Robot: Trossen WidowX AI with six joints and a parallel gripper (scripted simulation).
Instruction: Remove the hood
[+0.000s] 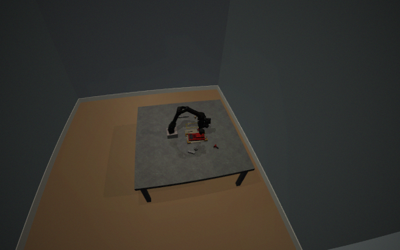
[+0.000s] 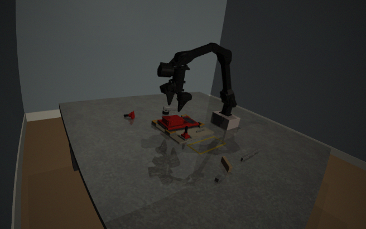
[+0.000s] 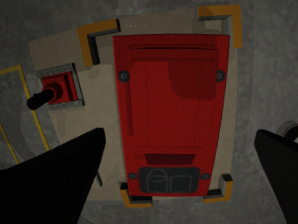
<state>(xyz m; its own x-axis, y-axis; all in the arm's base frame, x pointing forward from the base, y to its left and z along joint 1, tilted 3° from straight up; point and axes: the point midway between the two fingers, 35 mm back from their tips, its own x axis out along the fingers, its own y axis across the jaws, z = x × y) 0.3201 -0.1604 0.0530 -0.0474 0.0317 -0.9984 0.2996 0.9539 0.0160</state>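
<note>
The hood is 60 mm below my gripper tip. The rest, counted from my gripper tip: tan block 100 mm ahead, 370 mm to the left, 90 mm below; then thin dark rod 60 mm behind, 420 mm to the left, 100 mm below.
</note>
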